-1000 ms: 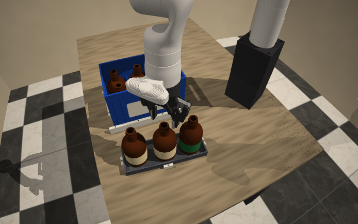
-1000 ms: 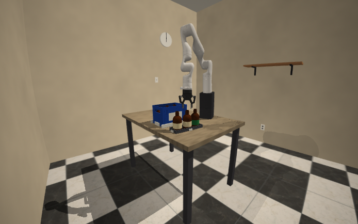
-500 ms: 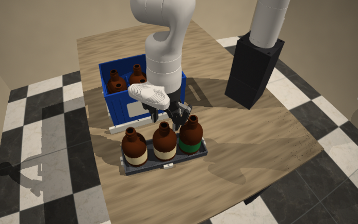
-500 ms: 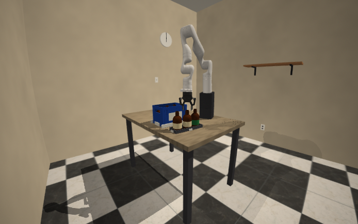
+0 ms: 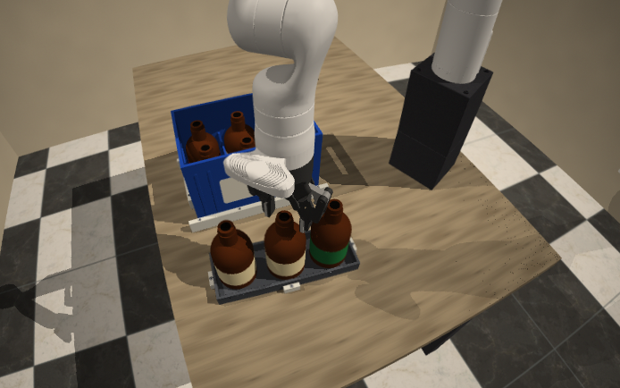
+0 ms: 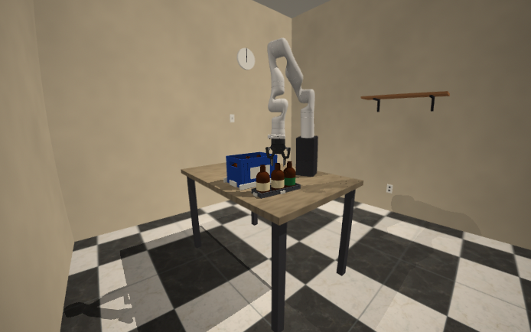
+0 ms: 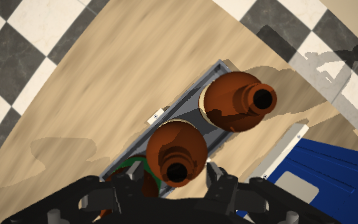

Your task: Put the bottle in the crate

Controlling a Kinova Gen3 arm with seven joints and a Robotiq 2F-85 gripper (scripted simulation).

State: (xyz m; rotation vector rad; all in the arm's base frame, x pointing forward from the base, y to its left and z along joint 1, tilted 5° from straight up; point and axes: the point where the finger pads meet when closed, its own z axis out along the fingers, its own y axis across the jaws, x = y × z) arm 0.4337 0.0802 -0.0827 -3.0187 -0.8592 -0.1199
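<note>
The dark grey tray lies 15 cm below my hand and 1 cm ahead of it. Also, from my hand: blue crate: 24 cm to the right, 7 cm below, 3 cm behind.
</note>
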